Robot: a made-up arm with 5 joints.
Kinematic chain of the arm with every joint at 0, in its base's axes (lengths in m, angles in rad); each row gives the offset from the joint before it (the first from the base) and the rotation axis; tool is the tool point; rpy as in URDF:
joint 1: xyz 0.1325 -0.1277 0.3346 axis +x
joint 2: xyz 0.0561 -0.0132 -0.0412 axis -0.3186 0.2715 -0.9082
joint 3: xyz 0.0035 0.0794 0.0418 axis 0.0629 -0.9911 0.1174
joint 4: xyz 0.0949 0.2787 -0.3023 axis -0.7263 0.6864 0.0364
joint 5: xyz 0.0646 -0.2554 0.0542 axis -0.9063 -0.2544 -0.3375
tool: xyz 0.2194 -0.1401 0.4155 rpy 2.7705 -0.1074 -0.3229
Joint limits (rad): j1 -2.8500..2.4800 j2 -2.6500..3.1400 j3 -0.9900..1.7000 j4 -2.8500..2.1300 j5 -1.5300..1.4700
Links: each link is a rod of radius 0.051 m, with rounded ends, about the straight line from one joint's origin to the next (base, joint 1, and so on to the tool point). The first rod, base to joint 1, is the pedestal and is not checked.
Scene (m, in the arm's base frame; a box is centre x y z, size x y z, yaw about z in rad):
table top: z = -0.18
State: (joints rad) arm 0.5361 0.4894 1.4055 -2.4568 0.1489
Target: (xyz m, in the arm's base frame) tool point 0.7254 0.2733 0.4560
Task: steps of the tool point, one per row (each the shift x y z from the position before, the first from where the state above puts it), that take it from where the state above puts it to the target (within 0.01 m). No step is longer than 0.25 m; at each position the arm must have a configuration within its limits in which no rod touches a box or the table.
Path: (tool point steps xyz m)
1: 0.0266 0.1967 0.0441
2: -0.0277 0.1897 0.0752
3: -0.0825 0.1636 0.0904
4: -0.1292 0.1232 0.0880

